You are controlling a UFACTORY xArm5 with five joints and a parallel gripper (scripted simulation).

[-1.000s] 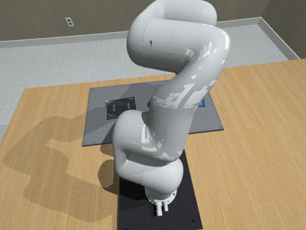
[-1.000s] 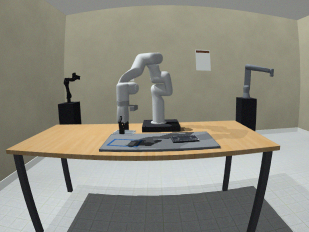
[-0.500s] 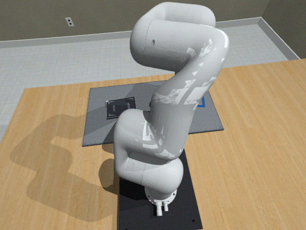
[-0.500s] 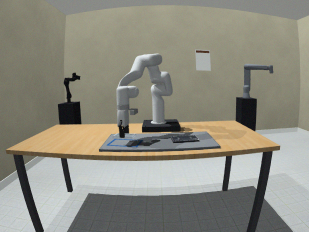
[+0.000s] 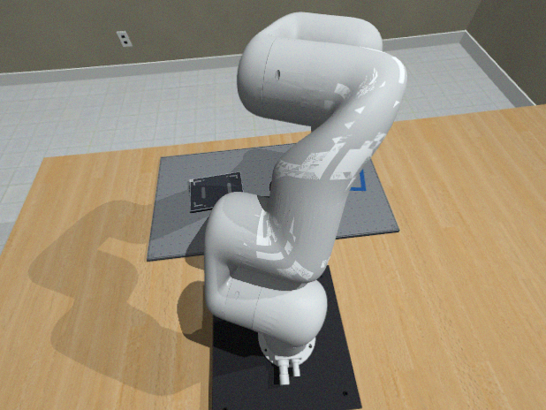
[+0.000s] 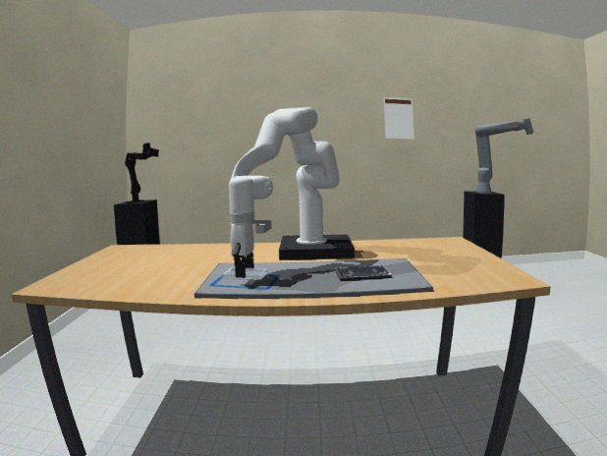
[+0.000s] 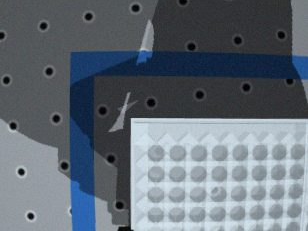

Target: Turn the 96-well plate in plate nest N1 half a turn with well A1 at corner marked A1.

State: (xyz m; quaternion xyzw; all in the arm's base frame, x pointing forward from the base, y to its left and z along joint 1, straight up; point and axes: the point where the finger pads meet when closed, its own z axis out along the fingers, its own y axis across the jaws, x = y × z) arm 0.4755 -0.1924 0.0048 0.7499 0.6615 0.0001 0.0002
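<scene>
Now: the white 96-well plate 1 cm below my hand. The rest, counted from my hand: plate nest (5 cm behind, 37 cm to the left, 3 cm below); A1 label (1 cm behind, 45 cm to the left, 2 cm below).
</scene>
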